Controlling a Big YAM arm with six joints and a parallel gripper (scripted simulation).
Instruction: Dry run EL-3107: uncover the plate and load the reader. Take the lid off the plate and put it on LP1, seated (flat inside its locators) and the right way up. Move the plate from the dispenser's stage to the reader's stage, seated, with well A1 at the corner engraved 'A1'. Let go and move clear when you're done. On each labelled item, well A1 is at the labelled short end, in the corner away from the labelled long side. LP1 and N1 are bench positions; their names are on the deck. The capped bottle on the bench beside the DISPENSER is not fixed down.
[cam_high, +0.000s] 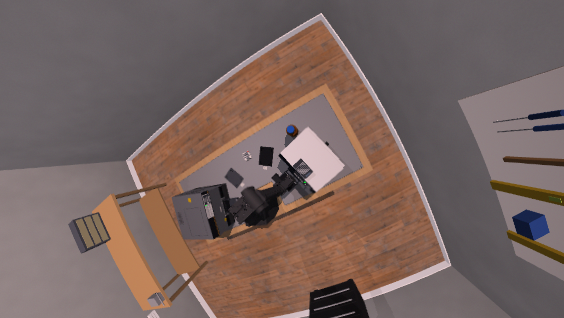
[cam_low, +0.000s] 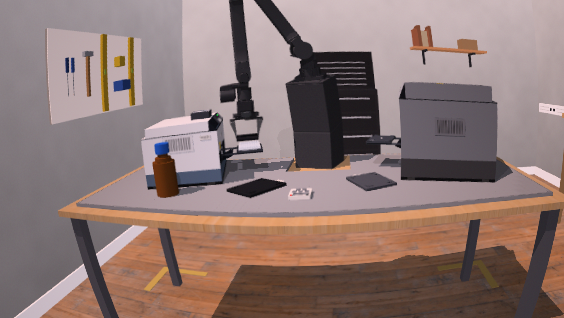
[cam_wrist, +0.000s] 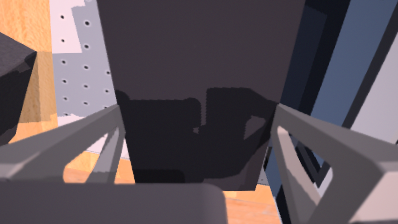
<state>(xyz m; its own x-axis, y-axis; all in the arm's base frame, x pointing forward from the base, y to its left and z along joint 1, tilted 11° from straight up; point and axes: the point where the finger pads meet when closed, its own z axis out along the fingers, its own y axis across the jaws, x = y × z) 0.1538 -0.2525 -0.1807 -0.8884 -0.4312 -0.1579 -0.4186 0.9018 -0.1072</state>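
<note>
Now: hand 4 cm above the multi-well plate. The rest, counted from my hand: brown capped bottle 37 cm ahead, 17 cm to the right, 2 cm below; then lid right at my hand; then flat black pad 25 cm ahead, 13 cm to the left, 13 cm below.
</note>
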